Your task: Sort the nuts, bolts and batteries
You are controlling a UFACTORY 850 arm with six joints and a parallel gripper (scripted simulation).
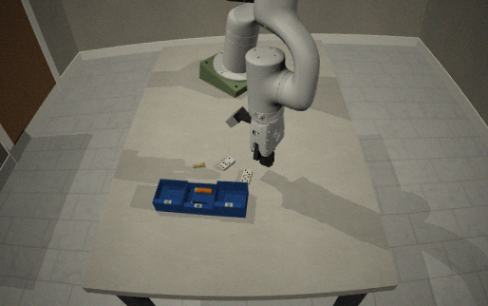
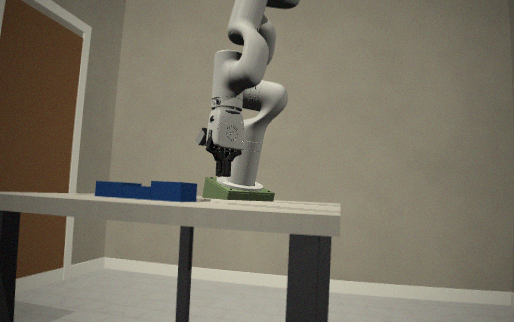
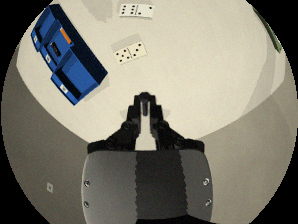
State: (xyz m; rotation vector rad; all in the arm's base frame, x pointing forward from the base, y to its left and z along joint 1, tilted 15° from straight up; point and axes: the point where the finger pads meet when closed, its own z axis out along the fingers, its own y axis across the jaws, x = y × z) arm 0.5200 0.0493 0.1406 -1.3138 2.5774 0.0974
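Right now my hand is 190 mm to the left of the tan bolt, 80 mm above it and 60 mm past it. From my hand the other things lie so: orange battery 180 mm to the right, 80 mm below, 40 mm ahead; black bolt 20 mm below, 10 mm to the right; domino 120 mm to the right, 80 mm below, 70 mm behind.
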